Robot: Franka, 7 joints.
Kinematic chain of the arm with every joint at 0, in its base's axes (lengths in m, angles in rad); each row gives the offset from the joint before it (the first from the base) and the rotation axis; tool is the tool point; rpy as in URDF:
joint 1: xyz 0 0 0.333 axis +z
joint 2: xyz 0 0 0 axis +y
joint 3: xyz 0 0 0.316 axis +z
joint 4: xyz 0.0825 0 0 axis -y
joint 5: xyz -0.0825 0 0.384 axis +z
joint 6: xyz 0 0 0 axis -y
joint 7: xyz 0.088 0 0 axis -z
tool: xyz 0 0 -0.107 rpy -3.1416 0 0
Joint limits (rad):
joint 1: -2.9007..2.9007
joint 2: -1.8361..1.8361
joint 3: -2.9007..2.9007
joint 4: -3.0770..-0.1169
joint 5: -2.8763..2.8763
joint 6: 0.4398..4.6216
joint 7: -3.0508..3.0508
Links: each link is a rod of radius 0.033 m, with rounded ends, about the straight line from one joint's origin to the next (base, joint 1, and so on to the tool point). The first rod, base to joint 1, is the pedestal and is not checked.
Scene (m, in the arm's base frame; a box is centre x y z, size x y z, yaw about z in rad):
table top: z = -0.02
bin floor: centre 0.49 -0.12 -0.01 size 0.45 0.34 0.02 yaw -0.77
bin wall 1: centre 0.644 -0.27 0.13 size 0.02 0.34 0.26 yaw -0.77
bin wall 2: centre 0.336 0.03 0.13 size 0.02 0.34 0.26 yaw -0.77
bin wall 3: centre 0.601 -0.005 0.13 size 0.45 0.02 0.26 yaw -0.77
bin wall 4: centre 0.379 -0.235 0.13 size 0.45 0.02 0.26 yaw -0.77
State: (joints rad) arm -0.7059 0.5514 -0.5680 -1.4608 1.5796 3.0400 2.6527
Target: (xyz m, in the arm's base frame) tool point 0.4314 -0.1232 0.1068
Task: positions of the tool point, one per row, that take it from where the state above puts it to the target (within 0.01 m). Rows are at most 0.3 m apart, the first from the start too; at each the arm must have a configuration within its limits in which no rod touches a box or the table.
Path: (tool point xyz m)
1: 0.4159 -0.5327 0.5203
2: 0.5409 -0.3154 0.5743
3: 0.5448 -0.2302 0.3089
4: 0.4314 -0.1232 0.1068

